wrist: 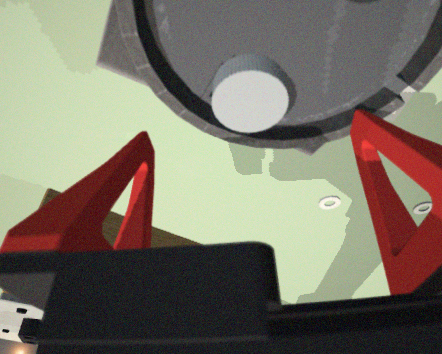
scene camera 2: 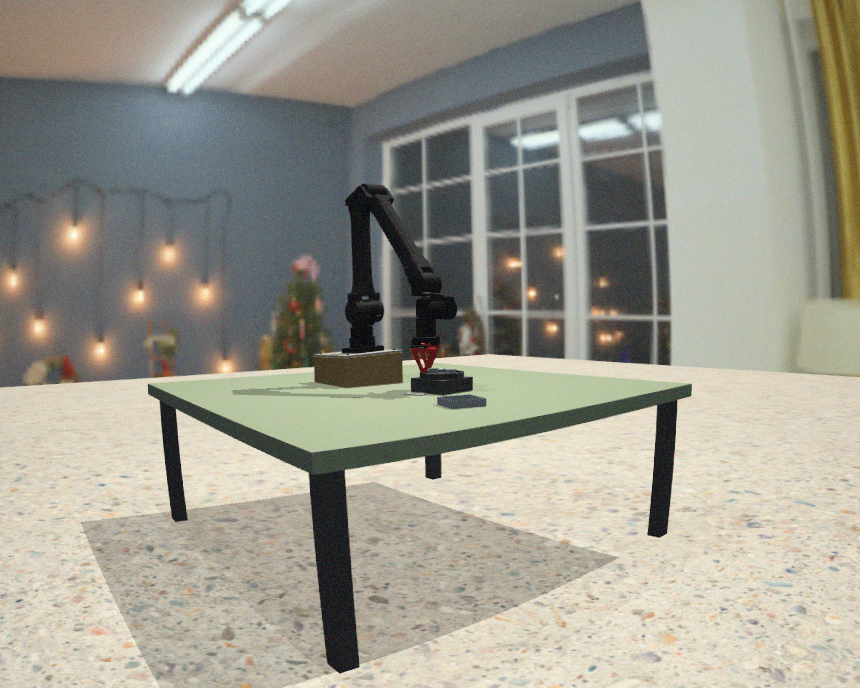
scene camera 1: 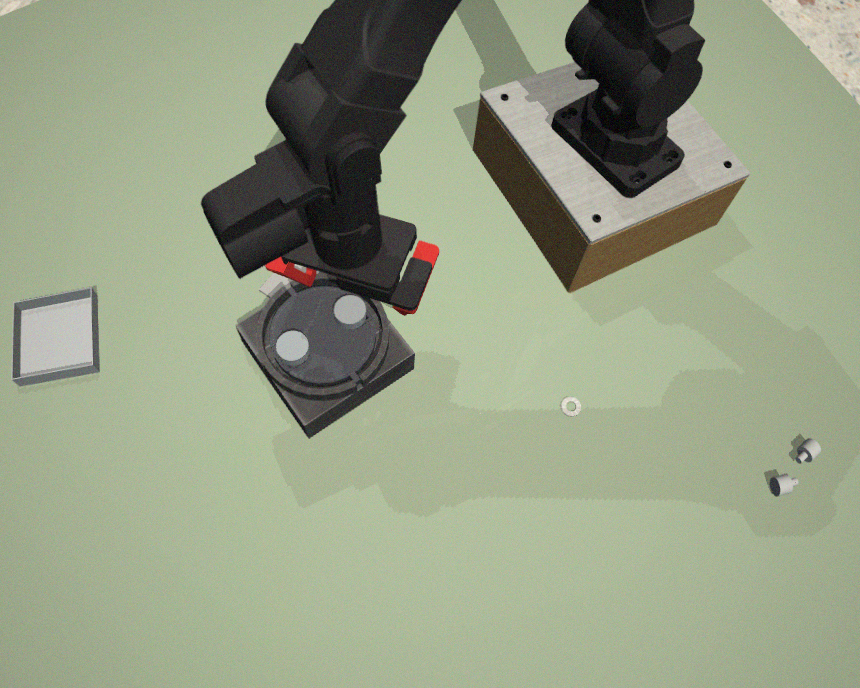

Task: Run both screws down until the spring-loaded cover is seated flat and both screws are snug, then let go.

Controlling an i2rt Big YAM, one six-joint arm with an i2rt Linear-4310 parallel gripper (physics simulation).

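Pixels of known places: gripper, fingertip midpoint: [wrist: 250, 130] [scene camera 2: 426, 370] [scene camera 1: 358, 294]; arm's base, origin of the base link: [scene camera 2: 363, 351] [scene camera 1: 616, 144].
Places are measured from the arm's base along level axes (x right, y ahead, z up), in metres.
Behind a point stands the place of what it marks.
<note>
A dark round cover [scene camera 1: 321, 327] @(z -0.048, x 0.025, y 0.349 m) [wrist: 320, 50] @(z -0.048, x 0.035, y 0.347 m) sits in a square dark housing [scene camera 1: 309, 421] @(z -0.061, x -0.042, y 0.409 m) [scene camera 2: 441, 386] @(z -0.077, x 0.082, y 0.405 m). Two pale round screw heads, one screw [scene camera 1: 350, 309] @(z -0.035, x 0.018, y 0.319 m) [wrist: 250, 102] @(z -0.035, x 0.018, y 0.321 m) on the arm's side and one screw [scene camera 1: 292, 345] @(z -0.035, x 0.020, y 0.384 m) farther off, stand raised above the cover. Whether the cover is flat cannot be told. My gripper [scene camera 1: 351, 291] @(z -0.043, x 0.030, y 0.302 m) [scene camera 2: 424, 367] @(z -0.043, x 0.030, y 0.302 m) [wrist: 250, 130] @(z -0.043, x 0.030, y 0.302 m) is open and empty, its red fingers wide apart above the housing's arm-side edge. In the wrist view the nearer screw head appears between and slightly beyond the fingertips. The black gripper body hides part of the housing's edge in scene camera 1.
A shallow grey tray [scene camera 1: 17, 340] @(z -0.092, x 0.226, y 0.613 m) [scene camera 2: 461, 401] @(z -0.083, x 0.241, y 0.606 m) lies left of the housing. A pale piece [scene camera 1: 271, 288] @(z -0.098, x 0.115, y 0.357 m) lies by the housing's back corner. A white ring [scene camera 1: 563, 406] [wrist: 322, 202] and two loose knobs [scene camera 1: 809, 449] @(z -0.081, x -0.360, y 0.027 m) [scene camera 1: 781, 484] @(z -0.081, x -0.365, y 0.080 m) lie right. The arm's base box [scene camera 1: 523, 200] @(z -0.065, x 0.030, y 0.090 m) stands behind.
</note>
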